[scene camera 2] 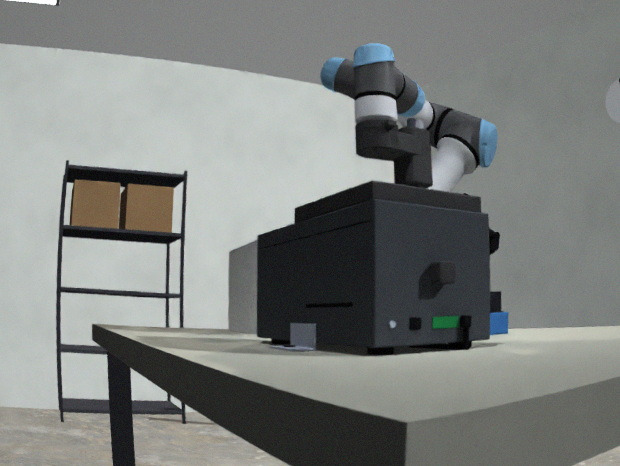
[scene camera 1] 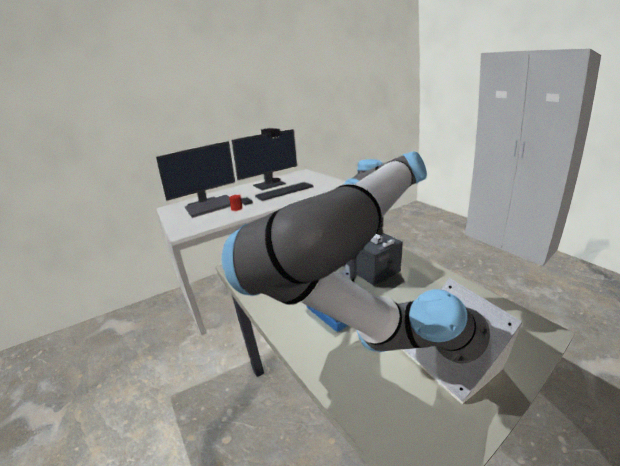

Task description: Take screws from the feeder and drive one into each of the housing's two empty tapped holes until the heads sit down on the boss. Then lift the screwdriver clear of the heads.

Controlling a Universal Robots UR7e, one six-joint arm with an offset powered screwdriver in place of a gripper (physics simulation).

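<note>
The screwdriver (scene camera 2: 414, 167) hangs upright from the arm's wrist in scene camera 2, low behind the feeder's top edge. Its lower part and bit are hidden by the feeder, so I cannot tell whether it carries a screw. The arm covers most of it in scene camera 1. The dark feeder (scene camera 1: 379, 261) (scene camera 2: 320, 280) stands on the table, with small pale parts on its top. The blue fixture (scene camera 1: 326, 317) (scene camera 2: 499, 323) peeks out under the arm in scene camera 1 and past the feeder in scene camera 2. The housing and its tapped holes are hidden by the arm in scene camera 1.
The arm's base stands on a pale block (scene camera 1: 493, 305) (scene camera 2: 243, 290) on the table (scene camera 1: 380, 400) (scene camera 2: 451, 378). A small dark shape (scene camera 2: 493, 241) shows past the feeder's right side. A desk with monitors, a grey cabinet (scene camera 1: 526, 150) and a shelf rack (scene camera 2: 59, 280) stand beyond.
</note>
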